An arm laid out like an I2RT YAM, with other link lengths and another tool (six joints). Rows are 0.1 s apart.
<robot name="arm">
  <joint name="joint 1" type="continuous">
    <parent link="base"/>
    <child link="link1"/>
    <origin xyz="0 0 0.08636"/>
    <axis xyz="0 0 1"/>
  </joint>
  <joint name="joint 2" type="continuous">
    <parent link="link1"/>
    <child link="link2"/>
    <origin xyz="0.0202 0.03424 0.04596" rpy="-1.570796 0 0"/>
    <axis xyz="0 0 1"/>
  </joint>
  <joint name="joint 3" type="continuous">
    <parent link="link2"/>
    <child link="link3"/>
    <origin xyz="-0.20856 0 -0.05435" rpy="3.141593 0 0"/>
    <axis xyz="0 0 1"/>
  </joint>
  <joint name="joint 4" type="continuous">
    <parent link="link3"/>
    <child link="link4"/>
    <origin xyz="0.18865 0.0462 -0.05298"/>
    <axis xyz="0 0 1"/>
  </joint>
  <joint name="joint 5" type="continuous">
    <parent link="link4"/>
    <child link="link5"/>
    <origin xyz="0.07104 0.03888 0.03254" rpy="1.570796 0 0"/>
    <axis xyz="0 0 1"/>
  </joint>
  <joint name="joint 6" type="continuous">
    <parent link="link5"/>
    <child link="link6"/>
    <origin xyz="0.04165 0 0.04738" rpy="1.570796 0 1.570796"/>
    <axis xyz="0 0 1"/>
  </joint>
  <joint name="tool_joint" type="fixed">
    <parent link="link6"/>
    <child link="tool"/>
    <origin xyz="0.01 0.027 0.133" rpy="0 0.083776 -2.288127"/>
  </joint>
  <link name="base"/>
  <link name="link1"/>
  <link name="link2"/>
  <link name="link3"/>
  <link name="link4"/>
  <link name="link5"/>
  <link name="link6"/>
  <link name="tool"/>
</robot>
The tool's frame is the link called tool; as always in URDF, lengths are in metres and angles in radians. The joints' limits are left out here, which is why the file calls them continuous.
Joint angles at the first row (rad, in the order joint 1, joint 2, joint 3, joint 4, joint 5, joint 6):
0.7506 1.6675 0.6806 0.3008 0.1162 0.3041
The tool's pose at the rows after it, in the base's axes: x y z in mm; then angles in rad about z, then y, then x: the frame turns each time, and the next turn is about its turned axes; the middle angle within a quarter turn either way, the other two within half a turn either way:
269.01 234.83 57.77 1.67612 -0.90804 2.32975
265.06 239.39 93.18 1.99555 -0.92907 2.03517
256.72 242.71 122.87 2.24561 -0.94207 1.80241
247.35 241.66 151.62 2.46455 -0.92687 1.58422
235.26 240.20 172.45 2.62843 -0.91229 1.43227
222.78 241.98 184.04 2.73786 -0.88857 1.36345
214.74 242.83 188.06 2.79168 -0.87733 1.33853
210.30 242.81 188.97 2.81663 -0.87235 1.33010
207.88 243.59 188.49 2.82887 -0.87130 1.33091
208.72 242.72 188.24 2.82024 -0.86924 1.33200
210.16 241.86 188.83 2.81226 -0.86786 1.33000
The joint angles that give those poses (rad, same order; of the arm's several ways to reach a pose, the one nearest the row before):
0.7501 1.5578 0.5772 0.4703 0.0437 0.2049
0.7497 1.4394 0.4699 0.6288 -0.0069 0.1110
0.7454 1.3438 0.3883 0.7514 -0.0671 0.0792
0.7386 1.2480 0.3154 0.8571 -0.1152 0.0627
0.7347 1.1614 0.2582 0.9215 -0.1621 0.0690
0.7358 1.0968 0.2301 0.9327 -0.2168 0.0650
0.7363 1.0598 0.2126 0.9323 -0.2509 0.0644
0.7349 1.0397 0.2008 0.9311 -0.2709 0.0644
0.7349 1.0355 0.1965 0.9312 -0.2838 0.0644
0.7360 1.0342 0.1948 0.9312 -0.2751 0.0614
0.7363 1.0338 0.1960 0.9311 -0.2654 0.0598

